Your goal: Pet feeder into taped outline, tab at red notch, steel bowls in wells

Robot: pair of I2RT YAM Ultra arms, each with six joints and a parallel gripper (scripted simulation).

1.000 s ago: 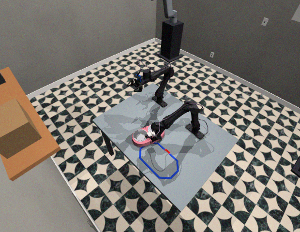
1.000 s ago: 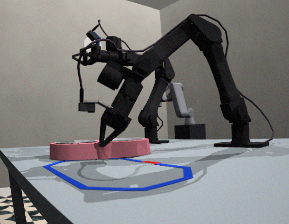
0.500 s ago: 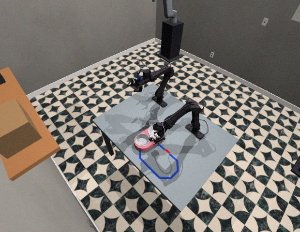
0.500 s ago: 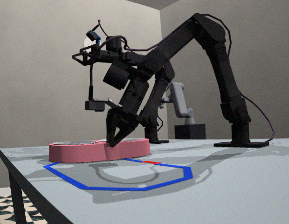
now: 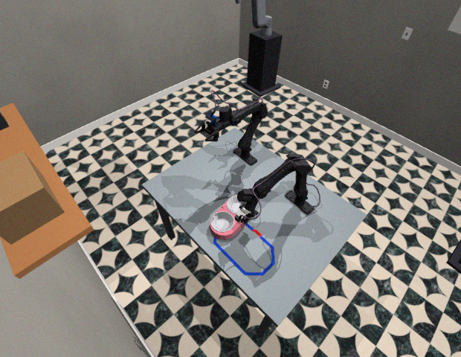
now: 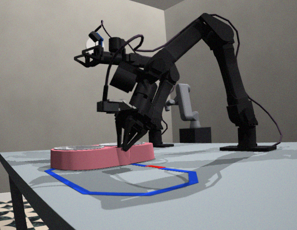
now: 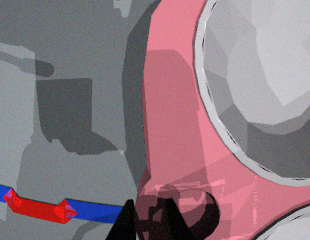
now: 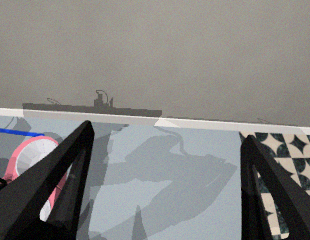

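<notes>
Now: left hand 80 mm to the left of the pet feeder, 20 mm short of it and 20 mm above it. Round my left hand: blue taped outline: 100 mm to the left, 80 mm ahead, 50 mm below.
</notes>
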